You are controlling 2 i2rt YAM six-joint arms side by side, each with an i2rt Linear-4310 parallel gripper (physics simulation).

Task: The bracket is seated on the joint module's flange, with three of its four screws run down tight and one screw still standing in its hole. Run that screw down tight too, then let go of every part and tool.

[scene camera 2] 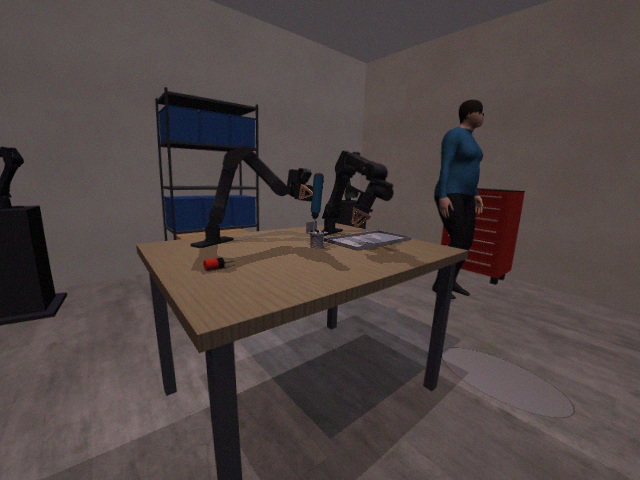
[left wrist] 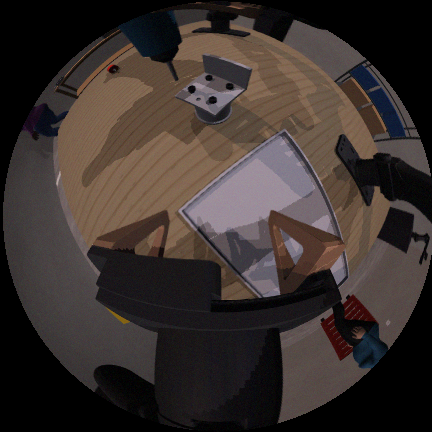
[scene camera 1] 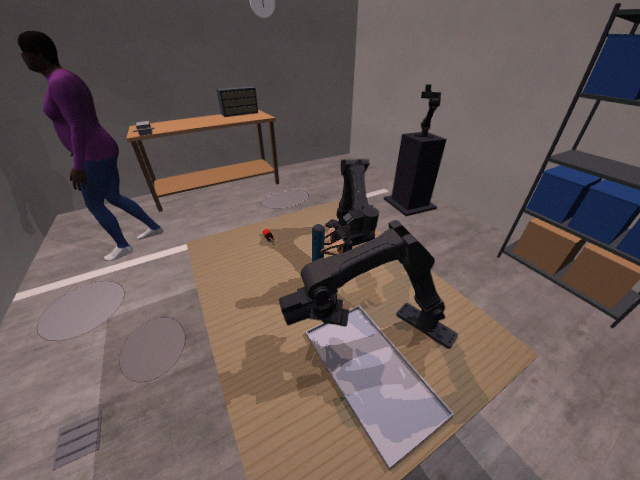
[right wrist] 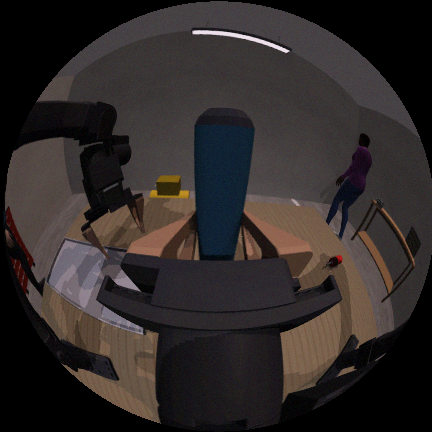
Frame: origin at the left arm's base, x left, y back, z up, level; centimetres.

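Seen in the pictures: left gripper, fingertip midpoint: [scene camera 2: 354, 225] [left wrist: 218, 215] [right wrist: 125, 244]; right gripper, fingertip midpoint: [scene camera 2: 317, 195] [scene camera 1: 318, 247] [right wrist: 218, 215]; left arm's base at its link origin: [scene camera 2: 329, 232] [left wrist: 357, 171] [scene camera 1: 426, 325]; right arm's base at its link origin: [scene camera 2: 213, 242].
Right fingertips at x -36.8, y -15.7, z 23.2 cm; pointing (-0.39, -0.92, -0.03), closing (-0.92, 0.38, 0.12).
Pixels of each thing's top centre, then the offset from my right fingertips to it. Level surfaces: height alone.
- joint module at its top centre: [left wrist: 210, 89] [scene camera 2: 317, 232] dx +3.5, dy +1.8, dz -16.8 cm
- blue screwdriver at its top centre: [right wrist: 238, 110] [scene camera 1: 317, 224] [scene camera 2: 317, 172] dx -0.2, dy +0.0, dz +9.0 cm
- grey tray at its top centre: [left wrist: 301, 260] [right wrist: 82, 272] [scene camera 1: 371, 368] [scene camera 2: 369, 237] dx +32.2, dy -10.9, dz -21.6 cm
- red-handled screwdriver at its top centre: [scene camera 2: 219, 258] [right wrist: 335, 258] [scene camera 1: 268, 233] dx -42.8, dy +8.9, dz -19.7 cm
- wooden table at its surface level: dz -23.2 cm
The bracket [scene camera 2: 310, 226] [left wrist: 227, 70] sits on the joint module [scene camera 2: 316, 240] [left wrist: 213, 118]. Four dark screw heads show on its plate in the left wrist view; which one stands higher is hard to tell. My right gripper [scene camera 1: 323, 242] [scene camera 2: 312, 193] [right wrist: 218, 215] is shut on the blue screwdriver [scene camera 1: 317, 242] [scene camera 2: 316, 196] [left wrist: 155, 35] [right wrist: 222, 185], held nearly upright, bit down. In the left wrist view the bit tip appears beside the bracket's left corner, apart from the screw heads. My left gripper [scene camera 2: 357, 219] [left wrist: 218, 215] [right wrist: 125, 244] is open and empty above the tray end.
A grey tray [scene camera 1: 398, 418] [scene camera 2: 369, 239] [left wrist: 240, 190] [right wrist: 75, 270] lies beside the joint module, under the left gripper. A red-handled screwdriver [scene camera 1: 267, 235] [scene camera 2: 212, 264] [left wrist: 113, 68] [right wrist: 336, 260] lies on the wooden table [scene camera 1: 268, 423] [scene camera 2: 258, 289], away from the tray. Two people stand off the table.
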